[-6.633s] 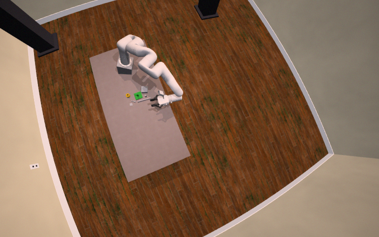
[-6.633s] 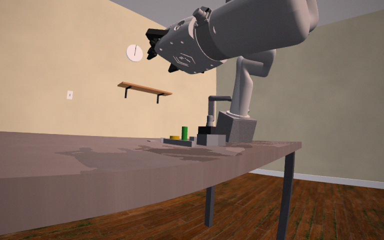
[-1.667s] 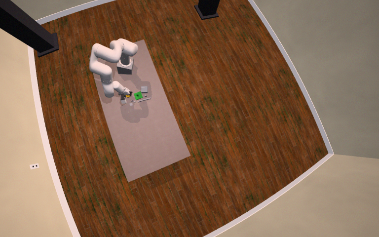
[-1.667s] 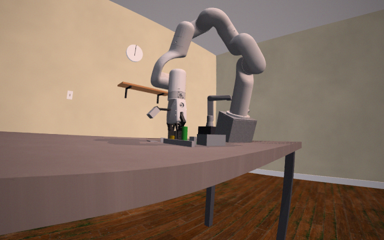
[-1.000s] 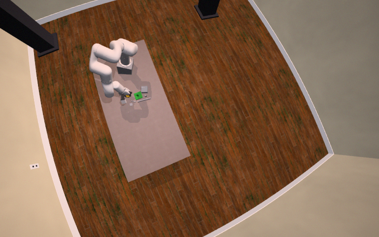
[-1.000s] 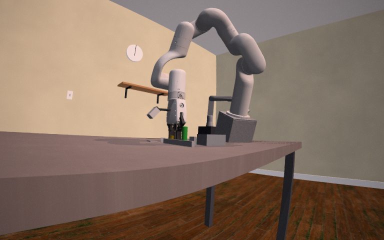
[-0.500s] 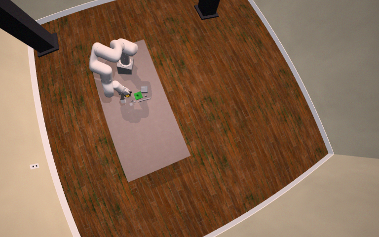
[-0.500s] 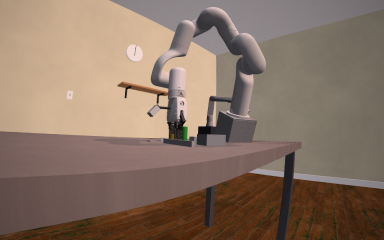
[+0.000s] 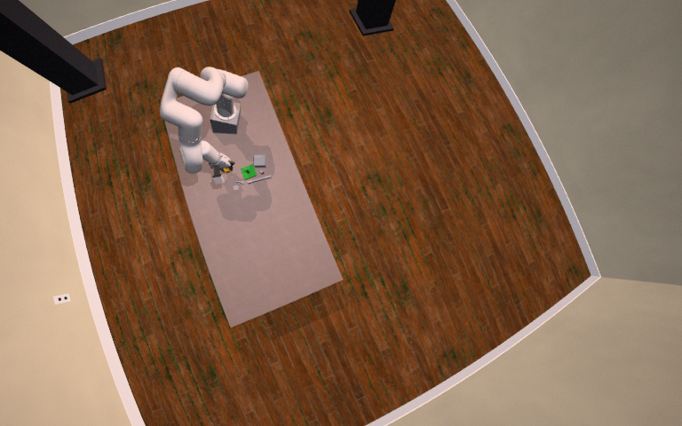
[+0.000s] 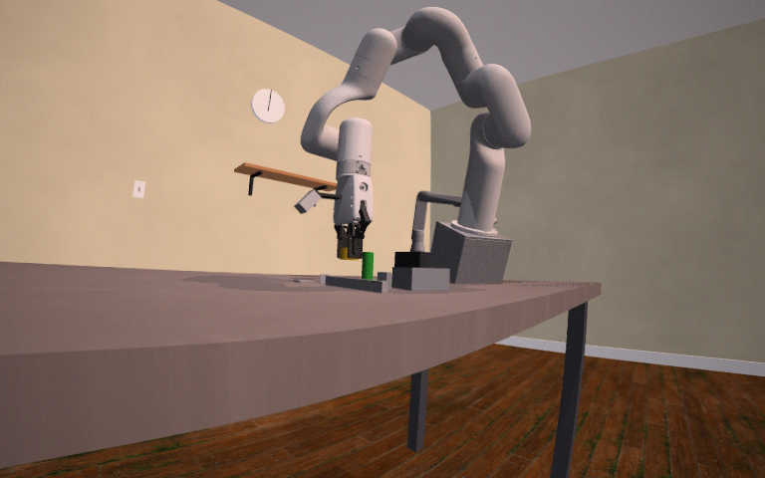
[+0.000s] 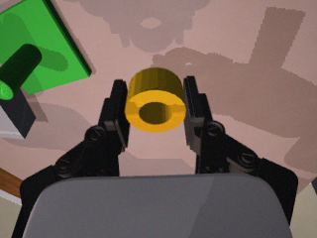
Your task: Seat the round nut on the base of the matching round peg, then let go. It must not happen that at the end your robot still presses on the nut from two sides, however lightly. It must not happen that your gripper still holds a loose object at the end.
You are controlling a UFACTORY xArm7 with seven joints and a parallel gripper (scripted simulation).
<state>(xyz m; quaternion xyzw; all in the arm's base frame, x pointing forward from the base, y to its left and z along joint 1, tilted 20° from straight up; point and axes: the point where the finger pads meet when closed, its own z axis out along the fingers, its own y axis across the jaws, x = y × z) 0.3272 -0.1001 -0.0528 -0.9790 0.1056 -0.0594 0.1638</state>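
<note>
Right now the grey bar is 15 cm to the left of my hand, 11 cm ahead of it and 6 cm below it. Also, from my hand: small grey square (11 cm ahead, 7 cm below); grey block (20 cm to the left, 5 cm below, 1 cm ahead).
</note>
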